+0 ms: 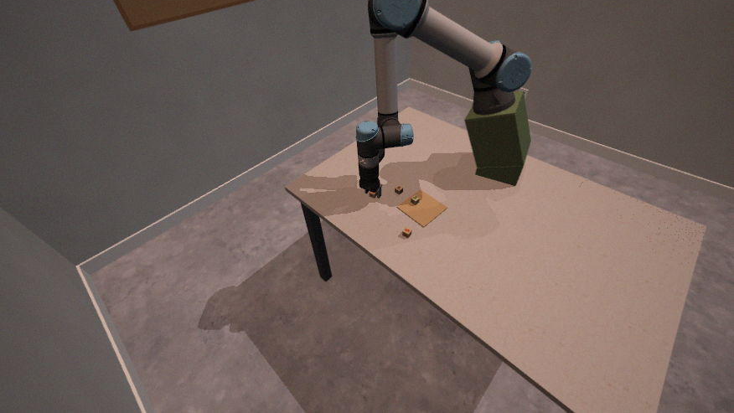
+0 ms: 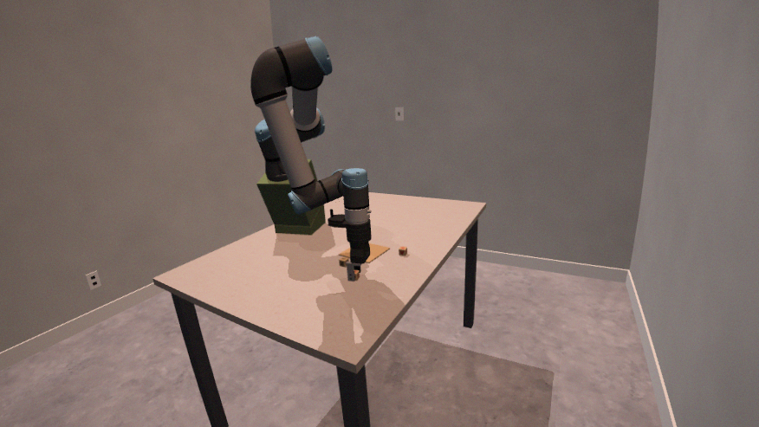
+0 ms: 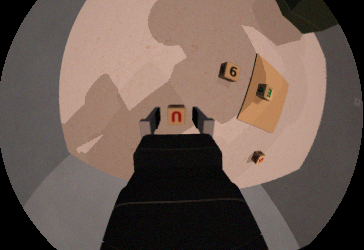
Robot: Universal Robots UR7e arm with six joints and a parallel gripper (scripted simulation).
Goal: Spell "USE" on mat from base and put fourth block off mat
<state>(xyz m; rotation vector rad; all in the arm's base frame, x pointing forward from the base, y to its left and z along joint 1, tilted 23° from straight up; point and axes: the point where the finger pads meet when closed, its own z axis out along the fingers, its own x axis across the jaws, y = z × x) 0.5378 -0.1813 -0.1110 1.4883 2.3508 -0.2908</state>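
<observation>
Right now my hand is 11 cm past the mat, 17 cm to the right of it and 2 cm above it.
</observation>
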